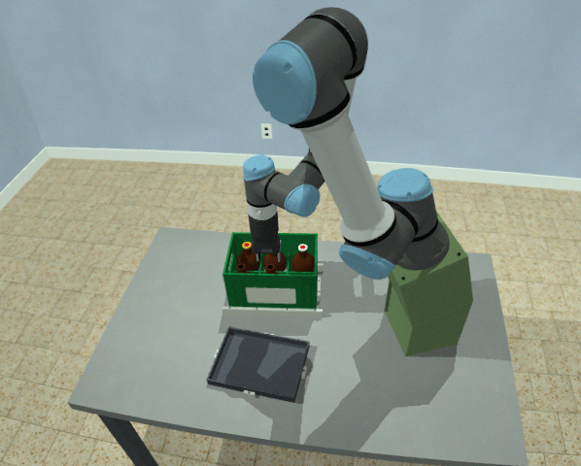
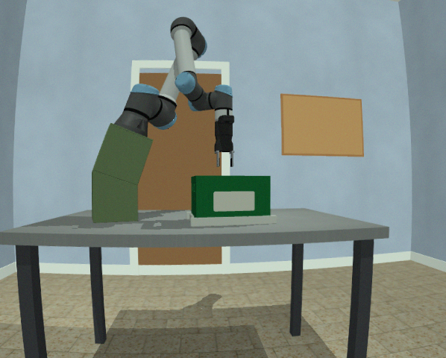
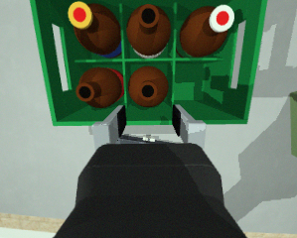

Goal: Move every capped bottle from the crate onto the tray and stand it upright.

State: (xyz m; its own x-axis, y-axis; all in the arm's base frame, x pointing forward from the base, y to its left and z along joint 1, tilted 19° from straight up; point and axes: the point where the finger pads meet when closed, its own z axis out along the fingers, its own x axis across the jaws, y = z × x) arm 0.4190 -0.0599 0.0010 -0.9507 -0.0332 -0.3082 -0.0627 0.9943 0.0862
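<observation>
The green crate is 150 mm below my hand and 70 mm to the right of it. Also, from my hand: dark grey tray (220 mm to the left, 220 mm below, 10 mm ahead).
</observation>
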